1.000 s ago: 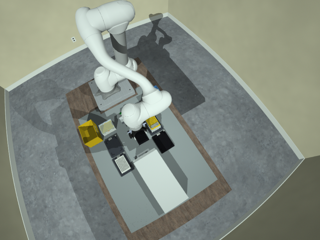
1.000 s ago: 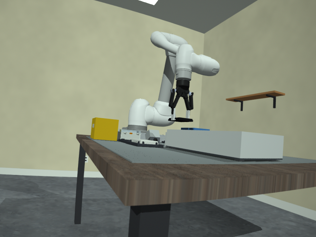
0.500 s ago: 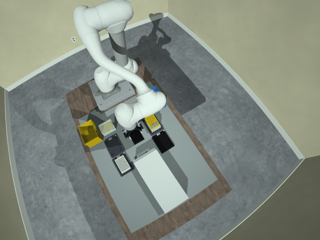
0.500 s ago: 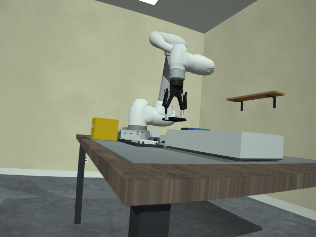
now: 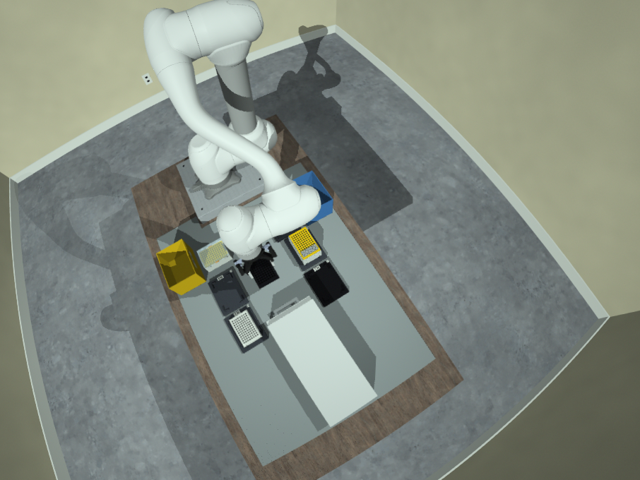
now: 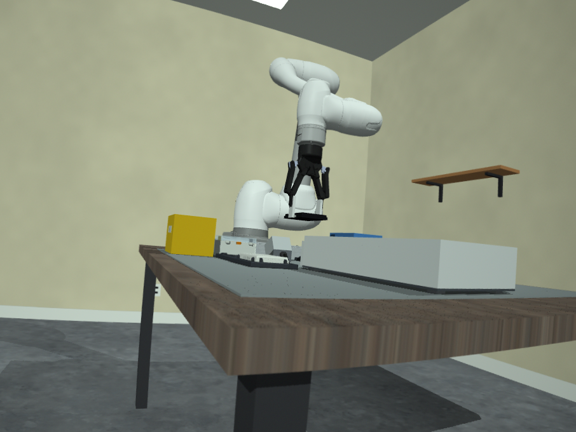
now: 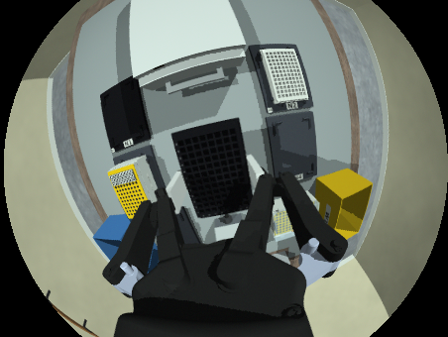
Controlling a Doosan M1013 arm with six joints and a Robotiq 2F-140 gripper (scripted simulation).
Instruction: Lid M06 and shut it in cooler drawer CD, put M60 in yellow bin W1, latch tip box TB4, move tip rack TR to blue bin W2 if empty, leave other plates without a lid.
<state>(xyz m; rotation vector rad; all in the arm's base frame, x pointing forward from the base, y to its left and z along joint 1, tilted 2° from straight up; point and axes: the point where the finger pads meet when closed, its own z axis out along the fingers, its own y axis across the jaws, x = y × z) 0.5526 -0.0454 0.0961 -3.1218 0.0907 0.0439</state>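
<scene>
My hand is 23 cm past the yellow bin W1, 30 cm to the left of it and 13 cm above it. Also, from my hand: dark nest N4 (4 cm behind, 18 cm to the right, 16 cm below); then black assay plate (2 cm below); then tip rack TR (3 cm behind, 20 cm to the left, 11 cm below).
</scene>
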